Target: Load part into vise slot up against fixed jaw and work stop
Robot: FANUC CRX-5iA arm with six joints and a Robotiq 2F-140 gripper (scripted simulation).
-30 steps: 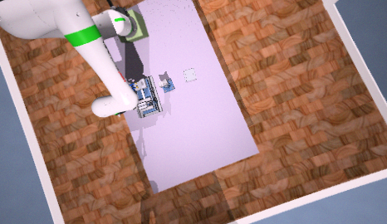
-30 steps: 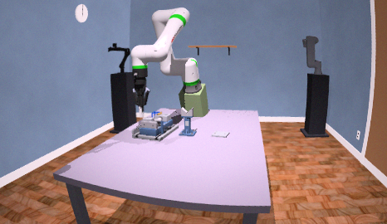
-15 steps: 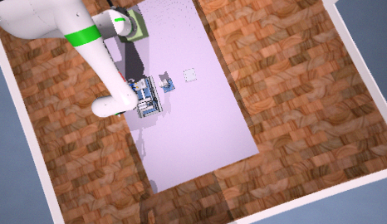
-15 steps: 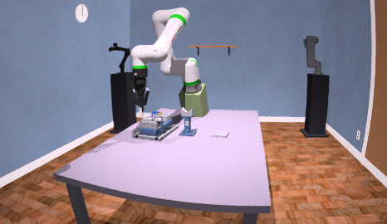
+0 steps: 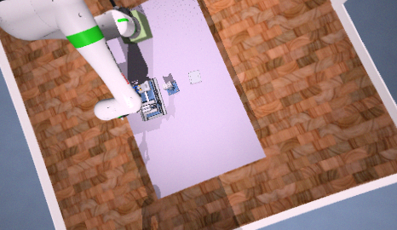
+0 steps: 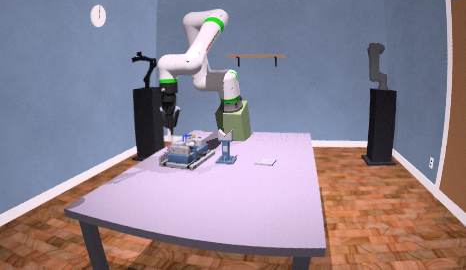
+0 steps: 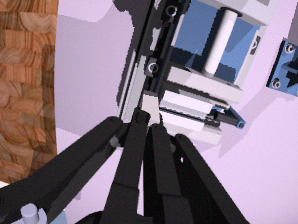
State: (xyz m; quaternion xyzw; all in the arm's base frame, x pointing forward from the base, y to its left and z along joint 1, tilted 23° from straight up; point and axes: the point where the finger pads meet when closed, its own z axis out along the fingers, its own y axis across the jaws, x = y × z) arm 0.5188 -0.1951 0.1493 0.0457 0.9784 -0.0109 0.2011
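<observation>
Right now my hand is 50 mm to the right of the part and 40 mm above it. Round my hand: air cylinder rod (80 mm behind, 70 mm to the left, 70 mm below).
</observation>
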